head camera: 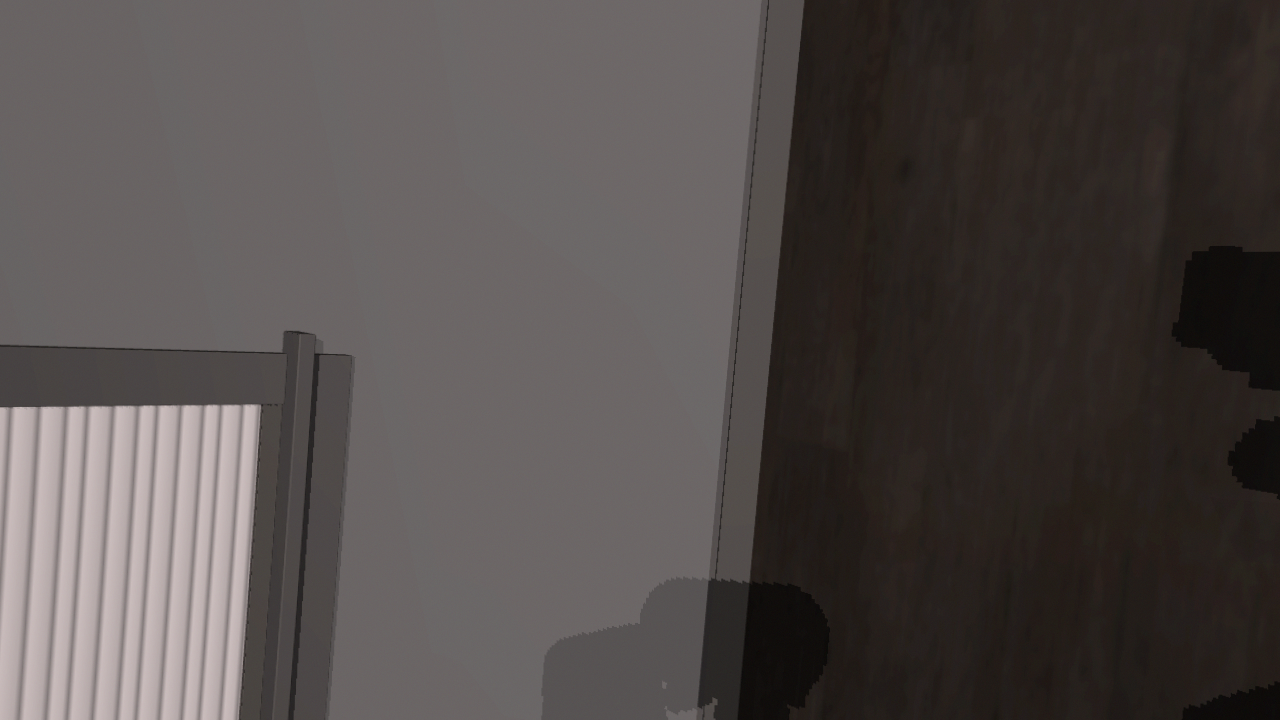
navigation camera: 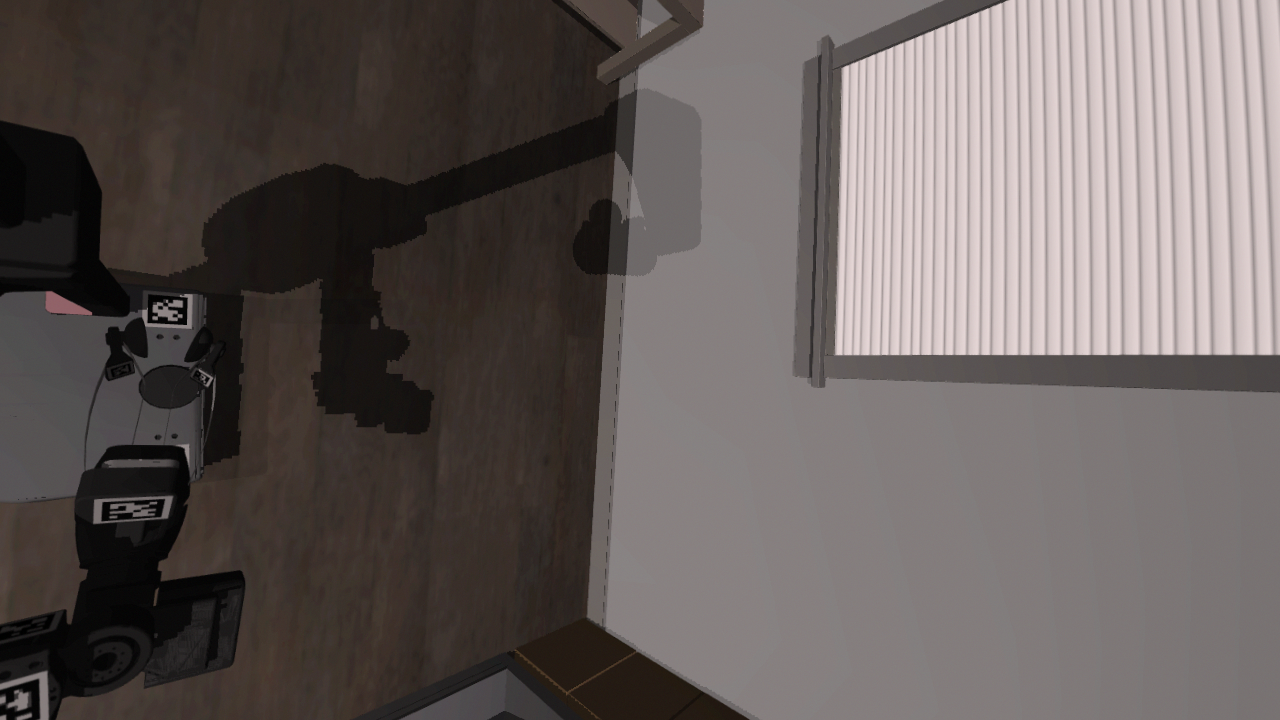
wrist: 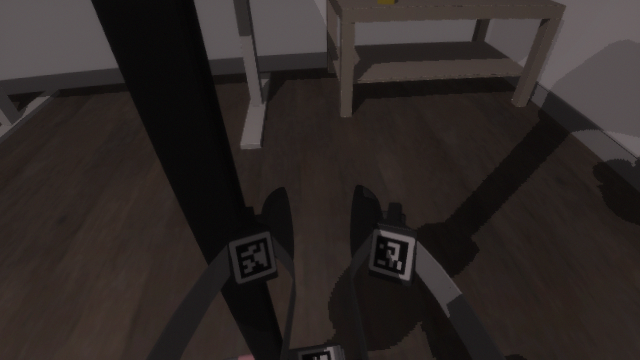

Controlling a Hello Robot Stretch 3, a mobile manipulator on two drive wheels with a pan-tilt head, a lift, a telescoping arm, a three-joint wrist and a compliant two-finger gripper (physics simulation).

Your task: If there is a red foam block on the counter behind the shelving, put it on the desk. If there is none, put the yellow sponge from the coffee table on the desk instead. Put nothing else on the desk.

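Seen in the pictures: gripper, between the fingertips: (navigation camera: 173,325) (wrist: 321,211); robot's base, origin of its link: (navigation camera: 168,382).
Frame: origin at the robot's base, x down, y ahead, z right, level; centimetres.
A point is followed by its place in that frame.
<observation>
My gripper (navigation camera: 167,342) @(y 0.8, x -58.5, z -8.5 cm) (wrist: 321,211) @(y 0.8, x -58.5, z -8.5 cm) is open, with bare floor showing between its fingertips in the wrist view. A yellow piece (wrist: 386,1) @(y 41.9, x -46.0, z -121.2 cm), apparently the sponge, is cut off by the top edge of the wrist view, on the light wooden coffee table (wrist: 450,13) @(y 65.5, x -42.3, z -114.9 cm). The table stands beyond the gripper, well apart from it; part of its frame (navigation camera: 657,42) @(y 109.9, x -29.4, z -112.7 cm) shows at the top of the navigation view. A pale leg with a long foot (wrist: 253,125), likely the desk's, stands left of the coffee table; its top is out of view. No red foam block or counter shows.
The dark shelving's edge (navigation camera: 438,689) @(y 52.3, x -3.3, z 85.6 cm) and brown boxes (navigation camera: 572,658) @(y 88.8, x -16.3, z 88.1 cm) are at the bottom of the navigation view. A wall with a blind-covered window (head camera: 125,555) @(y 116.2, x -98.2, z -23.7 cm) (navigation camera: 1056,205) @(y 117.1, x -127.1, z -37.3 cm) runs alongside. A dark post (wrist: 170,115) crosses the wrist view. Another pale foot (wrist: 30,112) is at far left.
</observation>
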